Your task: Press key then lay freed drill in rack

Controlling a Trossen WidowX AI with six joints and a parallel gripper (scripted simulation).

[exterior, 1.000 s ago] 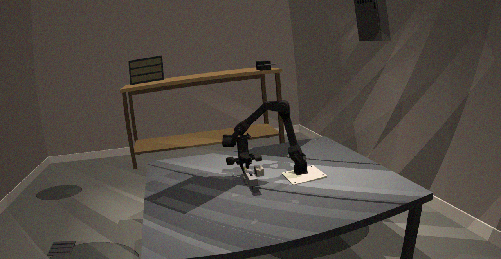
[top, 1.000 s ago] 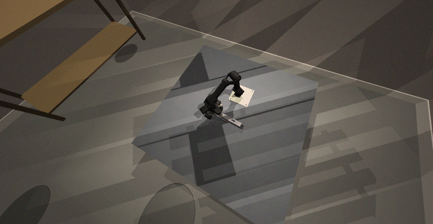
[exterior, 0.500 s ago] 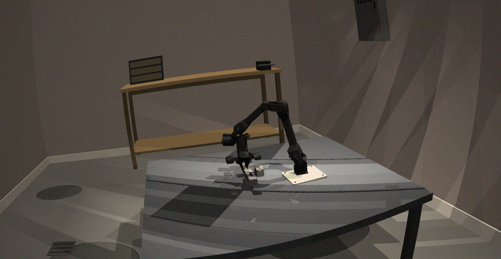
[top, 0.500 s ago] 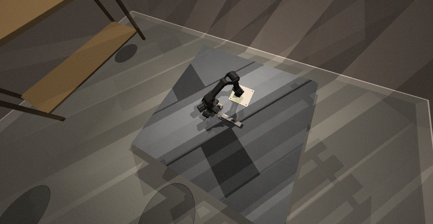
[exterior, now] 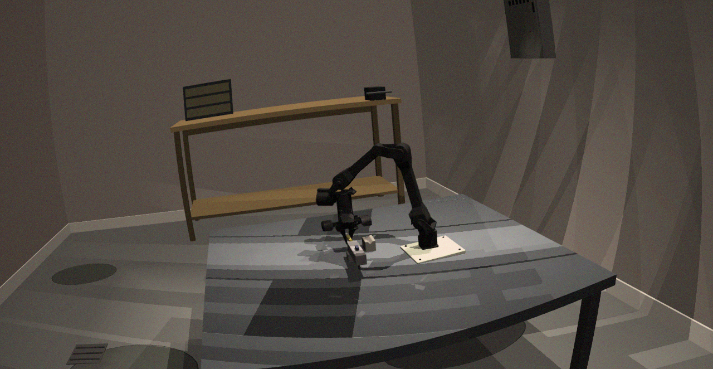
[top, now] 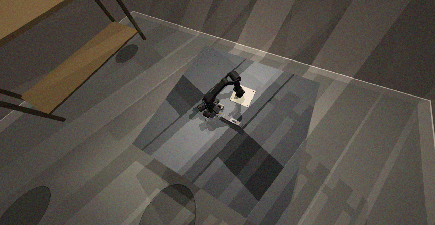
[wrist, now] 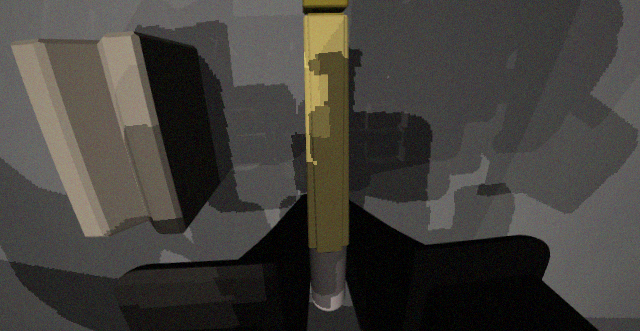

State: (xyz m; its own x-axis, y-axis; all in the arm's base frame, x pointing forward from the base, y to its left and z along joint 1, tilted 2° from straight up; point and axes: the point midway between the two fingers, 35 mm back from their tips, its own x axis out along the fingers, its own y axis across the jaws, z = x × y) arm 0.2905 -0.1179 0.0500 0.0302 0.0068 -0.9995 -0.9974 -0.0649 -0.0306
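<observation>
Right now my gripper tip is 4 cm to the right of the drill and 4 cm below it. From my gripper tip the other things lie so: rack 8 cm behind, 3 cm to the left; then dark key 1 cm behind, 23 cm to the left, 4 cm above.
</observation>
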